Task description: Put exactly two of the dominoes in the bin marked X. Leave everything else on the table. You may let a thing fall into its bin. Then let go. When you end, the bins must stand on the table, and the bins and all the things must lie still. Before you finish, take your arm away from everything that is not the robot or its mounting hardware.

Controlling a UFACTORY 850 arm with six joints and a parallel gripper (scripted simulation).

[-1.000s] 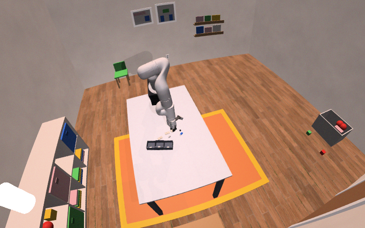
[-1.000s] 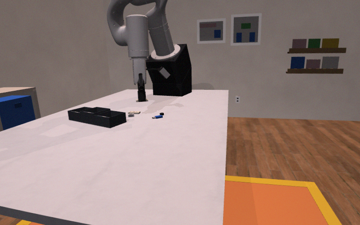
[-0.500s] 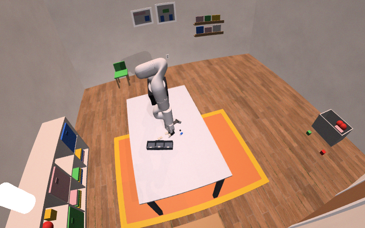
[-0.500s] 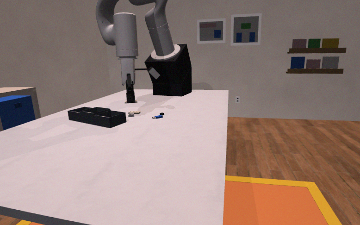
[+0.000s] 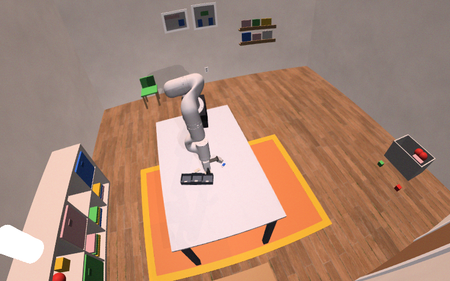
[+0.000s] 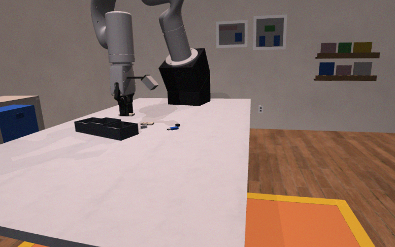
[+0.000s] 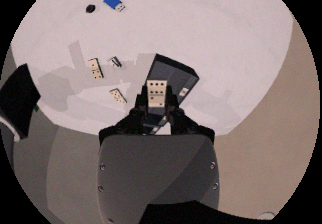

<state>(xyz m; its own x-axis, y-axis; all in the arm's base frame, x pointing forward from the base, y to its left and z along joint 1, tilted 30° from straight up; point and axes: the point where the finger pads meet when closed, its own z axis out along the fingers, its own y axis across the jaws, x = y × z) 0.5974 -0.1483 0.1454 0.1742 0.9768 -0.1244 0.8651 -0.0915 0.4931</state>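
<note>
The small grey piece lies 80 mm below my hand, 80 mm behind it and 40 mm to the left of it. Round my hand: black bin tray 90 mm to the right, 70 mm below, 20 mm behind; then blue USB stick 150 mm to the left, 90 mm below, 40 mm behind; then small black piece 170 mm to the left, 90 mm below, 90 mm behind.
</note>
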